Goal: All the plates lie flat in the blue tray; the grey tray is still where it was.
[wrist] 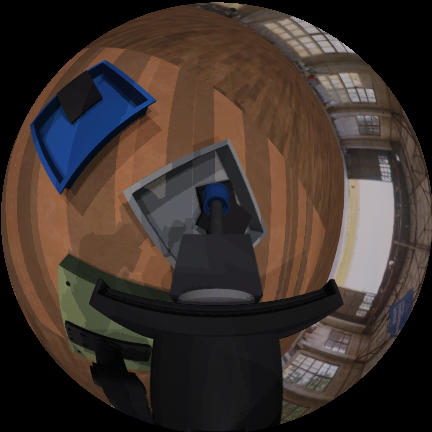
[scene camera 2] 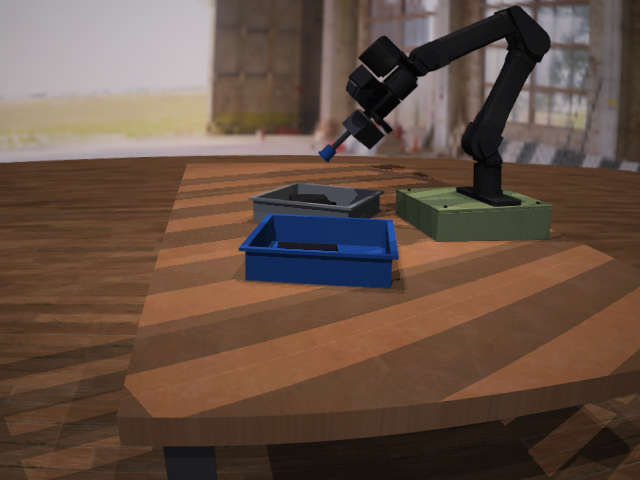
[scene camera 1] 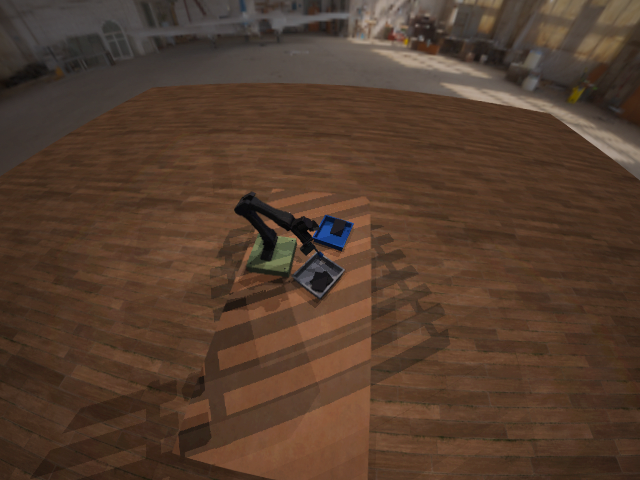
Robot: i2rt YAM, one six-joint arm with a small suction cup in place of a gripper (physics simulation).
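Pixels of known places: hand at its tool point: point(wrist: 215, 194) point(scene camera 2: 323, 157) point(scene camera 1: 321, 255); arm's base at its link origin: point(wrist: 106, 344) point(scene camera 2: 487, 197) point(scene camera 1: 269, 247).
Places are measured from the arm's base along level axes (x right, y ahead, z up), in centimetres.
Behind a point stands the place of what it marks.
Observation:
Dark, square-edged plates point(scene camera 1: 321, 282) @[z -3.7, x 19.1, y 36.7 cm] point(scene camera 2: 310, 198) @[z -3.7, x 18.5, y 35.5 cm] point(wrist: 239, 215) @[z -3.7, x 20.8, y 37.7 cm] lie overlapping at different angles in the grey tray point(scene camera 2: 299, 212) @[z -4.0, x 3.9, y 40.4 cm] point(wrist: 165, 202) @[z -6.5, x 5.4, y 33.3 cm]; their exact number is unclear. Another dark plate point(scene camera 1: 338, 227) @[z -3.4, x -26.8, y 43.9 cm] point(scene camera 2: 307, 246) @[z -1.4, x -32.7, y 45.2 cm] point(wrist: 80, 96) @[z -3.9, x -25.7, y 43.5 cm] lies in the blue tray point(scene camera 1: 325, 236) @[z -6.6, x -19.7, y 35.2 cm] point(scene camera 2: 317, 269) @[z -4.6, x -33.4, y 43.8 cm] point(wrist: 85, 137) @[z -6.5, x -16.7, y 37.0 cm], close to one wall, and looks flat in the scene camera 2 view. My suction cup point(scene camera 1: 321, 254) point(scene camera 2: 326, 152) point(wrist: 216, 197) is blue, bare and tilted. It hangs in the air above the grey tray and holds no plate. In the wrist view it hides part of the dark plates.
The arm stands on a green base block point(scene camera 1: 281, 258) @[z -0.6, x 6.9, y 9.6 cm] point(scene camera 2: 491, 224) @[z -3.5, x -10.7, y 4.2 cm] point(wrist: 80, 300) @[z -0.5, x -5.4, y 11.2 cm] beside the grey tray. The two trays stand close together on the brown table point(scene camera 1: 330, 361) @[z -6.8, x 62.4, y 46.3 cm] point(scene camera 2: 310, 335) @[z -6.8, x -51.6, y 48.0 cm], with the blue tray nearer in the scene camera 2 view.

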